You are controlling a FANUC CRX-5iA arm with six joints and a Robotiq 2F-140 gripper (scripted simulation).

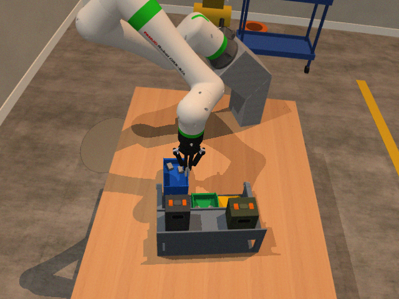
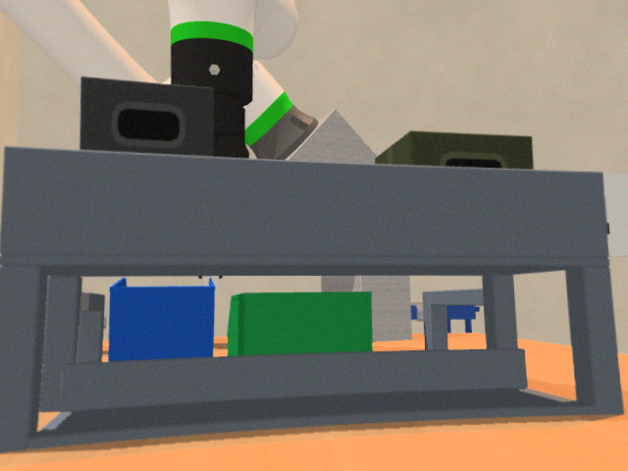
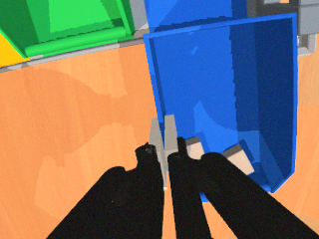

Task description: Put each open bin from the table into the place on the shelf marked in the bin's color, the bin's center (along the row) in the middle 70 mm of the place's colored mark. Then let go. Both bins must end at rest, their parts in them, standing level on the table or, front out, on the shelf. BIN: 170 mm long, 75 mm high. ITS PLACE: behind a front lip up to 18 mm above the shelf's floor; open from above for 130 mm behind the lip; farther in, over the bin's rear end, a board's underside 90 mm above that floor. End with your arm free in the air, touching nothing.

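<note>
Now: hand 50 mm to the left of the blue bin and 40 mm above it. The rest, counted from my hand: black box (260 mm ahead, 10 mm to the right, 60 mm above); olive box (220 mm ahead, 220 mm to the left, 50 mm above); green bin (150 mm ahead, 90 mm to the left, 60 mm below).
</note>
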